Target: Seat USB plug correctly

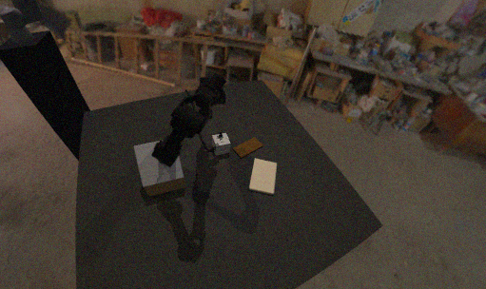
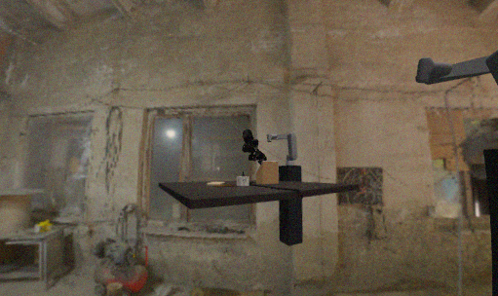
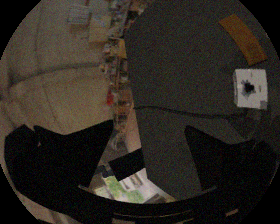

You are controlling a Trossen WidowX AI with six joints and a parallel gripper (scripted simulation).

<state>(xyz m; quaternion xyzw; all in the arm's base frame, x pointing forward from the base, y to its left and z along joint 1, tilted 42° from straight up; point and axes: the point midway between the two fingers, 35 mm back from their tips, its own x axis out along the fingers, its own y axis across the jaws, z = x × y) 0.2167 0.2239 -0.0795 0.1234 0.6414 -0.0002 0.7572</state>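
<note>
Now: the USB plug 5 cm ahead of my gripper tip, 13 cm to the right of it and 14 cm below it. Round my gripper tip: brown flat block 19 cm ahead, 17 cm to the right, 23 cm below; then cream block 20 cm ahead, 37 cm to the right, 22 cm below.
</note>
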